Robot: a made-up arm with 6 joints.
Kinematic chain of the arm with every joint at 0, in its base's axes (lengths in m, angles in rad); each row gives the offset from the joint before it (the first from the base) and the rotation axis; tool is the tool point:
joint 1: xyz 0 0 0.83 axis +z
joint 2: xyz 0.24 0 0 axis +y
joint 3: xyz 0 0 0.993 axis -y
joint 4: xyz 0 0 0.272 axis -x
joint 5: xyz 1.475 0 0 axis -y
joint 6: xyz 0.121 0 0 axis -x
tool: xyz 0 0 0
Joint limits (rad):
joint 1: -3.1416..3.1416
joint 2: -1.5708..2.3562
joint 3: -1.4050..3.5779
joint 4: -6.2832..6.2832
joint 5: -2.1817..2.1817
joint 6: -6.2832..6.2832
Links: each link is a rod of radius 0.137 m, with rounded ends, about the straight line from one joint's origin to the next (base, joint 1, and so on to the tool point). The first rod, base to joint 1, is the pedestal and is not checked.
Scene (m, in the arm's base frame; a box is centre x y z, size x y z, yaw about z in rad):
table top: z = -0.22
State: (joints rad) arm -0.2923 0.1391 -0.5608 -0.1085 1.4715 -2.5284
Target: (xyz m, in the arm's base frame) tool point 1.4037 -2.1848 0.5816
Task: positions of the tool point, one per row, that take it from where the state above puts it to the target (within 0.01 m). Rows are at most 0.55 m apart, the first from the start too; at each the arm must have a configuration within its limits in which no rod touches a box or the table.
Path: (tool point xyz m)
1: 1.8048 -0.9268 1.0949
2: 1.8031 -1.3687 0.9726
3: 1.6684 -1.8040 0.7977
4: 1.4037 -2.1848 0.5816

